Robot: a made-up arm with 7 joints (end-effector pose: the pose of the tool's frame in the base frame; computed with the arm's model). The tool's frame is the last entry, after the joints. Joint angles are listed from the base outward.
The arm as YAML. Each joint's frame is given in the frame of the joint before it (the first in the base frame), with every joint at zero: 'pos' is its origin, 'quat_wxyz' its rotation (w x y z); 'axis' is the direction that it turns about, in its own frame. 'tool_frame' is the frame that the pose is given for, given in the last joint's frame.
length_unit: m
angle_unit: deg
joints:
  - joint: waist
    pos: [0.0, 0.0, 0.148]
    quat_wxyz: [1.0, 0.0, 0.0, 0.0]
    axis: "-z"
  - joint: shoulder
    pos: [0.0, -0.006, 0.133]
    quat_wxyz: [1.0, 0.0, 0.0, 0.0]
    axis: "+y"
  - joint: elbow
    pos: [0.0, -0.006, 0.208]
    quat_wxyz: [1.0, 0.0, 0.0, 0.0]
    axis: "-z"
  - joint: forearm
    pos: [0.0, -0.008, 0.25]
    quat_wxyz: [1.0, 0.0, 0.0, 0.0]
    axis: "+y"
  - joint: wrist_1
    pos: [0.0, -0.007, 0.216]
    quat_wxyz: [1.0, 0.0, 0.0, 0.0]
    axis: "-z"
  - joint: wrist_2
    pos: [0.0, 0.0, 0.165]
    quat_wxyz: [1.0, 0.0, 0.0, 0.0]
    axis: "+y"
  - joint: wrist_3
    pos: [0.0, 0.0, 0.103]
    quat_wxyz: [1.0, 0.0, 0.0, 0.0]
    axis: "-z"
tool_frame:
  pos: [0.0, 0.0, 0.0]
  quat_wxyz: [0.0, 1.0, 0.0, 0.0]
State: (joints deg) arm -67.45 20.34 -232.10 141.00 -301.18 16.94 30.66
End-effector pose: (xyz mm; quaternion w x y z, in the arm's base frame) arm 133.7 -240.3 424.9 0.2074 -0.1430 -0.4153 -0.8741
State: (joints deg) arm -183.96 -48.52 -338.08 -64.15 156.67 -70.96 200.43
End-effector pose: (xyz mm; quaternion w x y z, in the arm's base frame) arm 745.9 -83.3 531.7 0.3325 -0.3021 -0.8924 -0.0427
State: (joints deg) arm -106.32 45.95 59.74 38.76 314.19 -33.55 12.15
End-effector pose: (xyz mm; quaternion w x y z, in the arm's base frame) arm 67.8 714.6 809.8 0.1919 0.8072 0.4910 -0.2655
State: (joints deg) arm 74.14 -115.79 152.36 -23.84 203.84 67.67 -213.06
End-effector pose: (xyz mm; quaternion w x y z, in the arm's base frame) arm -146.4 818.8 138.7 0.1119 0.4248 0.8754 -0.2018
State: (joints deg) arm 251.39 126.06 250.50 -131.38 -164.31 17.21 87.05
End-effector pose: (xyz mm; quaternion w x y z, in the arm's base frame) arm 305.1 129.8 113.9 0.5373 -0.5668 -0.6218 0.0585
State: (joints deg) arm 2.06 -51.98 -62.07 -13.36 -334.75 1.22 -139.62
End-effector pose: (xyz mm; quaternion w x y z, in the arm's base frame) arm -758.9 -89.3 824.0 0.4759 0.0001 0.8746 0.0927
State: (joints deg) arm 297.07 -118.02 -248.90 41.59 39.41 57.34 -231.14
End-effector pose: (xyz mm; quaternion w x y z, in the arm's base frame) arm 13.4 -641.5 -232.4 0.2211 0.3874 -0.0473 -0.8938
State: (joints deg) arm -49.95 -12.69 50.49 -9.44 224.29 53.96 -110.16
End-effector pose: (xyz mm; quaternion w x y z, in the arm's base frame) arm -245.8 -111.0 1132.2 0.2483 -0.3926 0.7641 -0.4476
